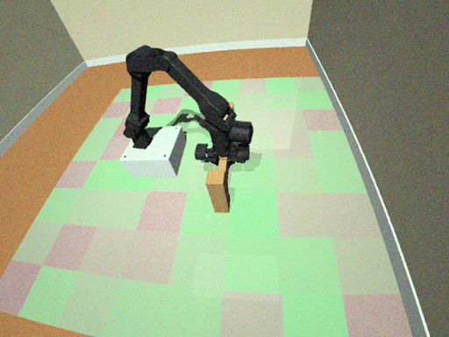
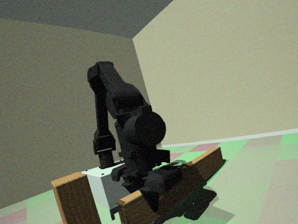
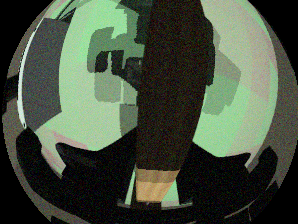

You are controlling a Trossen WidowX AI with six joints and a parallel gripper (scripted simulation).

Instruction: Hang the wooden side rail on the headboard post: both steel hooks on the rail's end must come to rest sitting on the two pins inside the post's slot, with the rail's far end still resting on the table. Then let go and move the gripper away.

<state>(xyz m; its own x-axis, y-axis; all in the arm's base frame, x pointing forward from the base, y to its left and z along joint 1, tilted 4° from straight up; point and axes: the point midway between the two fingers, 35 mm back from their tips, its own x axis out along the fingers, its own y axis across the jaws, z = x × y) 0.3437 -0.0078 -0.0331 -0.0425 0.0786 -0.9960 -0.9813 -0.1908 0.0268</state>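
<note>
The wooden headboard post lies 30 mm ahead of my gripper tip, 140 mm to the right of it and 40 mm above it.
</note>
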